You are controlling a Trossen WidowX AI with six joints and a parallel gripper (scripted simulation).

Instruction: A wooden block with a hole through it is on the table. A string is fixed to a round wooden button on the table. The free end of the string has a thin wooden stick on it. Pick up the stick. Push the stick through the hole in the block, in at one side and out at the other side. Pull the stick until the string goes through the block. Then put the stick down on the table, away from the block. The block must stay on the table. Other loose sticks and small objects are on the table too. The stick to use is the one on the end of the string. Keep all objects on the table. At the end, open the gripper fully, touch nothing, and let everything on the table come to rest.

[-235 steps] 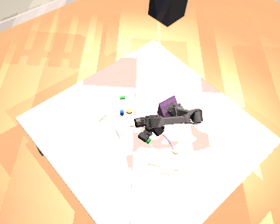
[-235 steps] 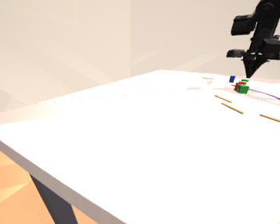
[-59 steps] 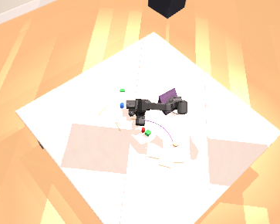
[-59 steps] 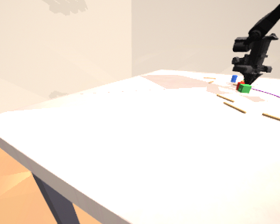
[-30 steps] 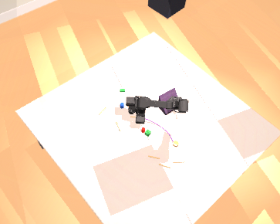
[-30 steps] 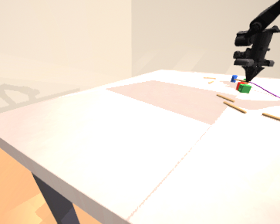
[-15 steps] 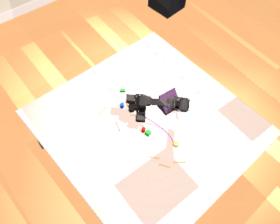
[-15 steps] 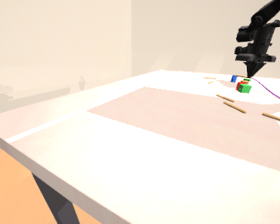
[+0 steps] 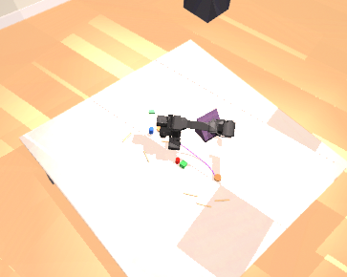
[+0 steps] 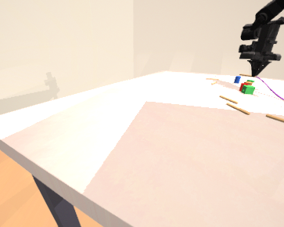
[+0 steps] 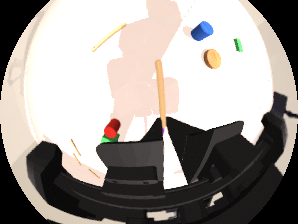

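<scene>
My gripper tip is 5 cm short of the red piece, 8 cm to the right of it and 4 cm above it. Round my gripper tip: thin wooden stick 1 cm ahead, 1 cm to the right; blue cylinder 2 cm ahead, 16 cm to the right, 4 cm below; green cube 4 cm ahead, 11 cm to the left, 4 cm below.
</scene>
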